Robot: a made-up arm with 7 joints.
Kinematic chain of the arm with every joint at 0, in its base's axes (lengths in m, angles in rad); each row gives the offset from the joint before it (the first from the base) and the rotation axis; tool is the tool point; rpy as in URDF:
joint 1: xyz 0 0 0.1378 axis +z
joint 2: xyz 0 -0.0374 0.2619 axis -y
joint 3: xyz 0 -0.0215 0.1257 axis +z
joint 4: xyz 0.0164 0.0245 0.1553 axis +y
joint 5: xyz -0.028 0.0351 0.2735 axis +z
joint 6: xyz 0 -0.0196 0.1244 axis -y
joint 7: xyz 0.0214 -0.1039 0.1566 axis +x
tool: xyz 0 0 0 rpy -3.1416 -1.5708 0
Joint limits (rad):
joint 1: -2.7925..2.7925
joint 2: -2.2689..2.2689
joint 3: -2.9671..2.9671
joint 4: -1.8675..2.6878
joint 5: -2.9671..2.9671
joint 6: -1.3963..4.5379
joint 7: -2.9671..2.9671
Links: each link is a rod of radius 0.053 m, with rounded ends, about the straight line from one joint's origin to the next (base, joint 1, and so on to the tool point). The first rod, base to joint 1, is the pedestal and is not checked.
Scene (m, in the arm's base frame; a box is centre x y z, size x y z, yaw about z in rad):
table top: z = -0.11
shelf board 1: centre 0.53 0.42 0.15 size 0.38 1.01 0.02 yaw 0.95
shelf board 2: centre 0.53 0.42 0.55 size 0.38 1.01 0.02 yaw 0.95
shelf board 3: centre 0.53 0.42 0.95 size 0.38 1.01 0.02 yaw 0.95
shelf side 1: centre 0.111 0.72 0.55 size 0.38 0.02 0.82 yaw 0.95
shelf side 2: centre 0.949 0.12 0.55 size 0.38 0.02 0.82 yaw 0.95
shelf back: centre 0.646 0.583 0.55 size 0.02 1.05 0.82 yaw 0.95
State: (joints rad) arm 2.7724 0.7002 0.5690 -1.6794 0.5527 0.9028 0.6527
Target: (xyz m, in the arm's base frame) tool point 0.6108 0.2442 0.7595
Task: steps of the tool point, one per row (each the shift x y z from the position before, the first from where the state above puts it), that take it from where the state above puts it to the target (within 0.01 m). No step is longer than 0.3 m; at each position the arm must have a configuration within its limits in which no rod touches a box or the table.
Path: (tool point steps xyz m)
1: 0.1281 -0.1510 0.0901
2: 0.0562 -0.1849 0.1254
3: -0.0303 -0.1798 0.1512
4: -0.1099 -0.1332 0.1609
5: -0.1613 -0.0547 0.1515
6: -0.1718 0.0350 0.1239
7: 0.1830 -0.0134 -0.1145
8: 0.1736 0.1305 -0.1215
9: 0.0698 0.2341 -0.0951
10: -0.0703 0.2373 -0.0511
11: 0.0188 0.0388 0.0087
12: 0.0143 0.0274 0.0124
13: 0.0092 0.0150 0.0165

